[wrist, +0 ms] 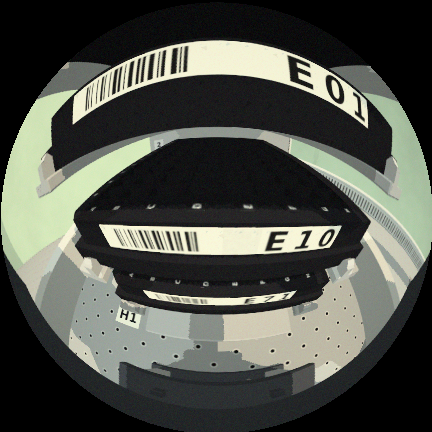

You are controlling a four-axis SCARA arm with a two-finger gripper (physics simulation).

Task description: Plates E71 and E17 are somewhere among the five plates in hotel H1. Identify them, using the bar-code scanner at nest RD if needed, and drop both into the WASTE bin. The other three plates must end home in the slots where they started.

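Frame: origin at the arm's base, x ahead, y down, z left, level; millimetres.
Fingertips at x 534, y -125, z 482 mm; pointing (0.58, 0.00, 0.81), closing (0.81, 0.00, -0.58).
Observation:
Pixels of each thing's middle, then the offset from my fingertips to it. "pt": a spot on its surface instead. Level surfaces: height alone.
- Plate E01 at the middle of its body: (219, 110) dy -47, dx -13, dz -20 mm
- Plate E10 at the middle of its body: (219, 160) dy -19, dx -13, dz -20 mm
- Plate E71 at the middle of its body: (219, 204) dy +9, dx -13, dz -20 mm
- H1 label at a spot on its surface: (128, 316) pt dy +112, dx -124, dz -9 mm
- perforated deck at its surface level: dy +112 mm
- dark low fixture at a spot on its surface: (217, 392) pt dy +52, dx -79, dz -110 mm
- ribbed strip at a spot on its surface: (380, 215) pt dy +90, dx +470, dz -238 mm
Three black plates stand one above another in hotel H1, their labels facing me in the wrist view. Plate E01 (220, 105) is large across the top. Plate E10 (220, 215) is in the middle. Plate E71 (215, 307) is lowest, its label seen at a steep slant and partly covered. My gripper (218, 265) is open: grey finger parts show left and right of the lower plates, wide apart, and the fingertips are hidden behind plate E10. I see no contact with a plate. Plate E17, nest RD's label and the WASTE bin do not show.
The H1 label (128, 316) is on the perforated deck (320, 327) at the hotel's lower left. Small pale shelf supports (95, 267) jut out at the plates' sides. A dark low fixture (217, 392) lies at the bottom. A ribbed strip (380, 215) runs along the right.

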